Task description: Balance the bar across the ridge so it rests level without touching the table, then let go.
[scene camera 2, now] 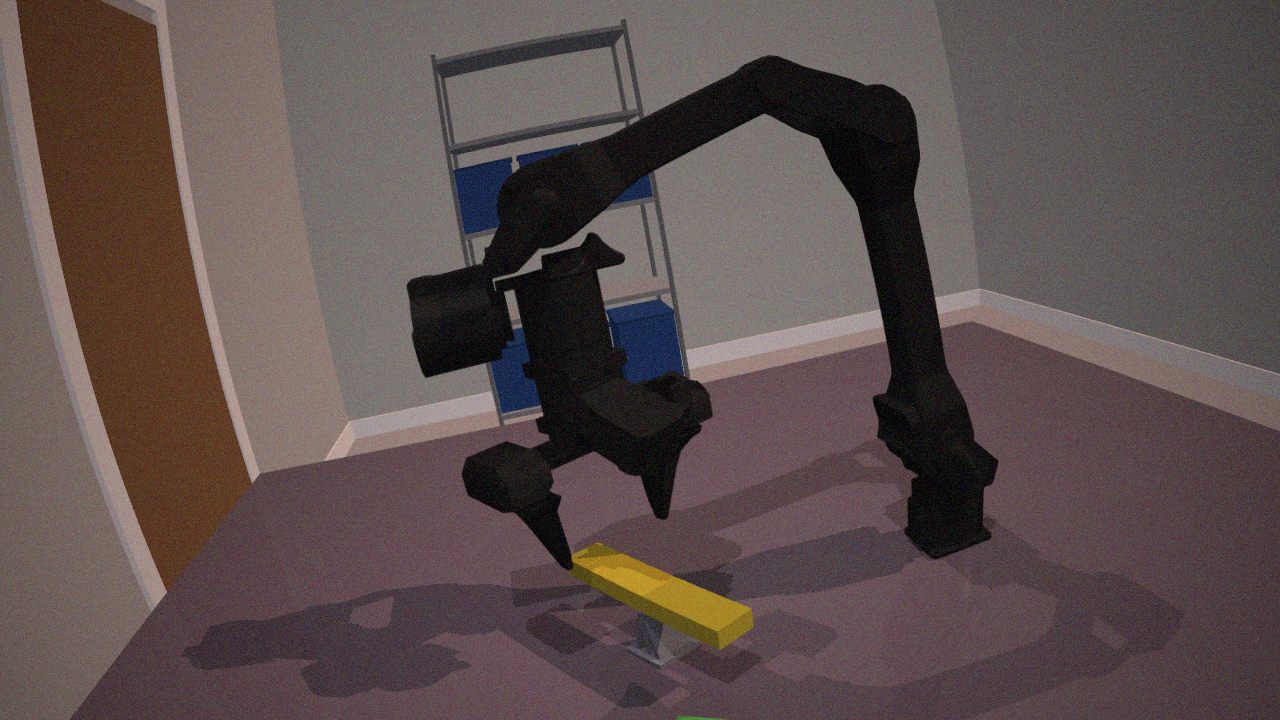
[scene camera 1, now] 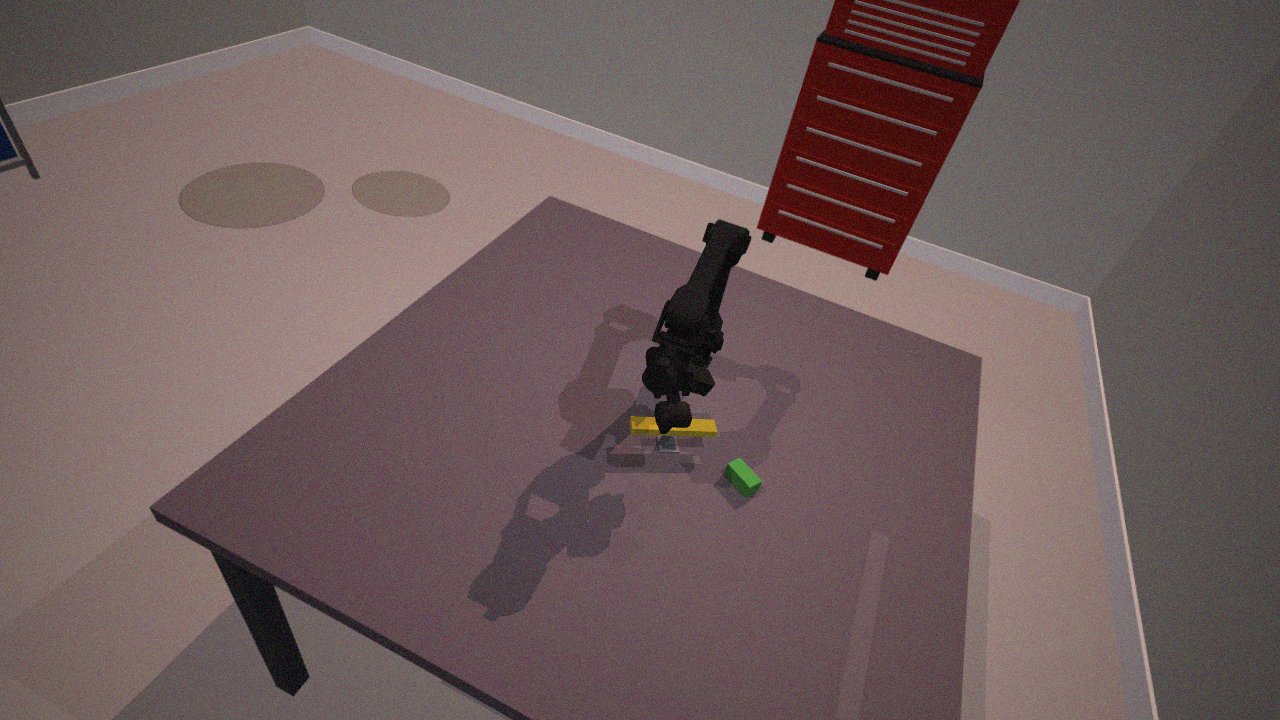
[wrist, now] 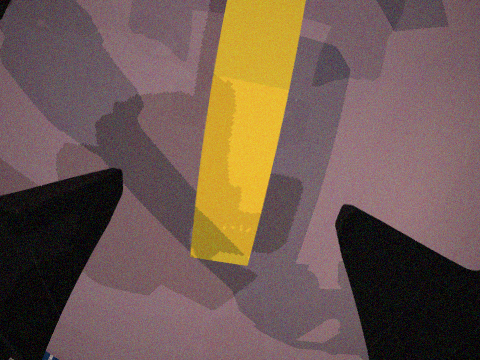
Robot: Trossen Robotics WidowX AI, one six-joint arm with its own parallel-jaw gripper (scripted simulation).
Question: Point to a yellow bar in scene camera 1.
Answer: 638,425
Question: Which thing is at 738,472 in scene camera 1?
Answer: A green block.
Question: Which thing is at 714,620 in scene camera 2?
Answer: A yellow bar.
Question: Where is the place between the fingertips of my gripper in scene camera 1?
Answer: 660,415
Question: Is my gripper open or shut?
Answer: Open.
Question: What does my gripper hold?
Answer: Nothing.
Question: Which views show my gripper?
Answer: Scene camera 2, scene camera 1 and the wrist view: all of them.
